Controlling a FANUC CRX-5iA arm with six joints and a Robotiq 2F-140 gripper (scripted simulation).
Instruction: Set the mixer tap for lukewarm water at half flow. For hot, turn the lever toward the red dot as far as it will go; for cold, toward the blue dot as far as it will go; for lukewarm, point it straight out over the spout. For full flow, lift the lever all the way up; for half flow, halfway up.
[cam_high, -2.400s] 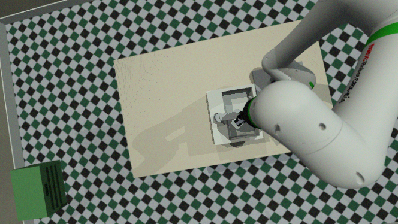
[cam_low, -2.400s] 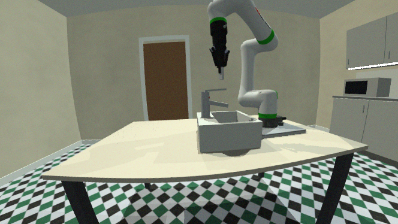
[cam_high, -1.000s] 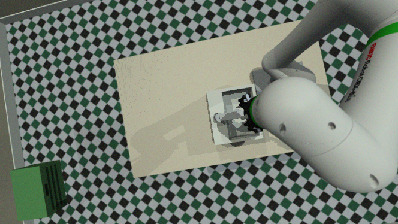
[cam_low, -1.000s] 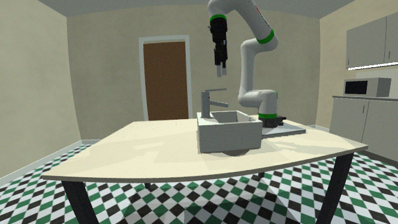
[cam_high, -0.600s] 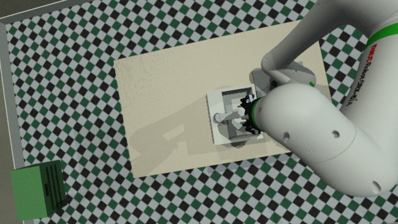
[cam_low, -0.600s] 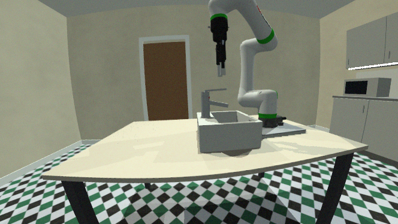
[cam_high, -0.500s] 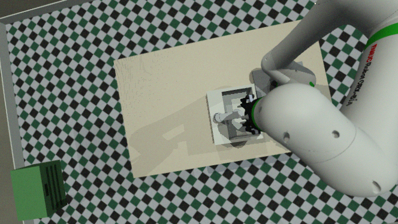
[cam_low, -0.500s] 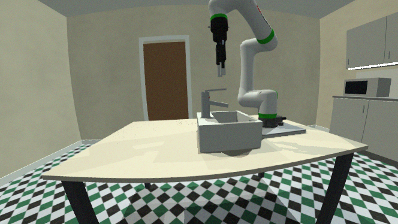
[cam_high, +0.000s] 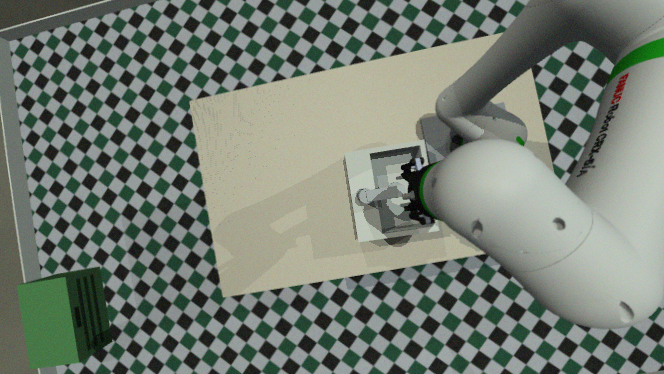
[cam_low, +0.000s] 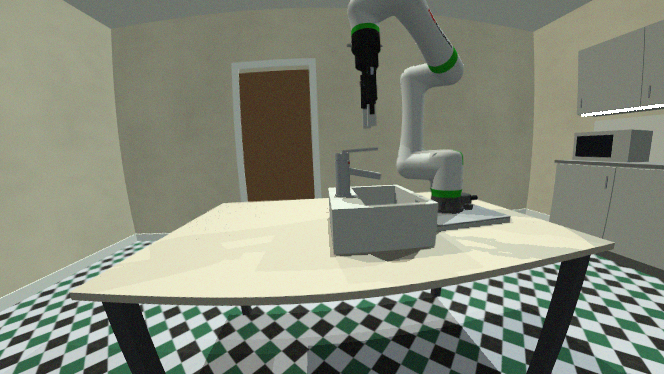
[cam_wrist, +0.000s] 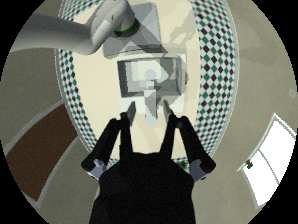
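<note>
Right now my hand is 100 mm above the lever and 40 mm short of it. From my hand the other things lie so: grey mixer tap 150 mm below, 60 mm ahead, 10 mm to the right; then sink basin 340 mm below, 30 mm behind.
</note>
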